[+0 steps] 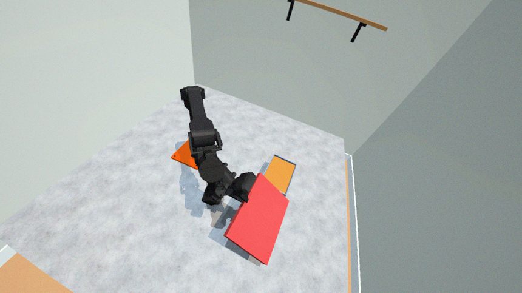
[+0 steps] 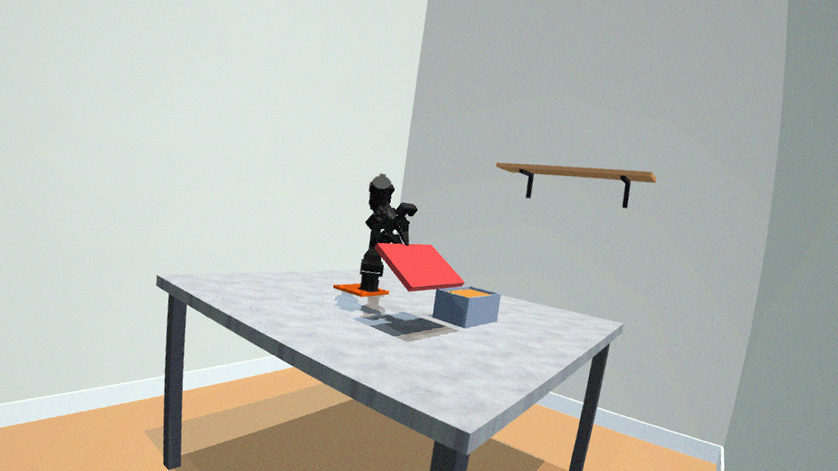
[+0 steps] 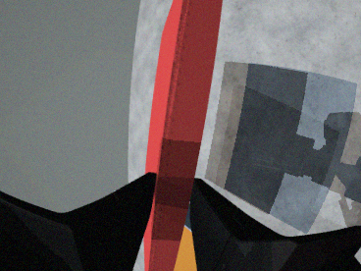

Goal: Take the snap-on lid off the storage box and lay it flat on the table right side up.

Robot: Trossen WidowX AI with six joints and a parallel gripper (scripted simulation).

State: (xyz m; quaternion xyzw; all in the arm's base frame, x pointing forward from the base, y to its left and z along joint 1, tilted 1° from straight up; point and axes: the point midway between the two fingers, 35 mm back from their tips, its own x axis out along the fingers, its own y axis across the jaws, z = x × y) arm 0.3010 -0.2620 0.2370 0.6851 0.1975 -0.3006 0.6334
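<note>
Now: the red lid 7 cm ahead of my gripper tip, 1 cm to the right of it and 4 cm below it. Also, from my gripper tip: storage box 11 cm ahead, 26 cm to the left, 18 cm below.
</note>
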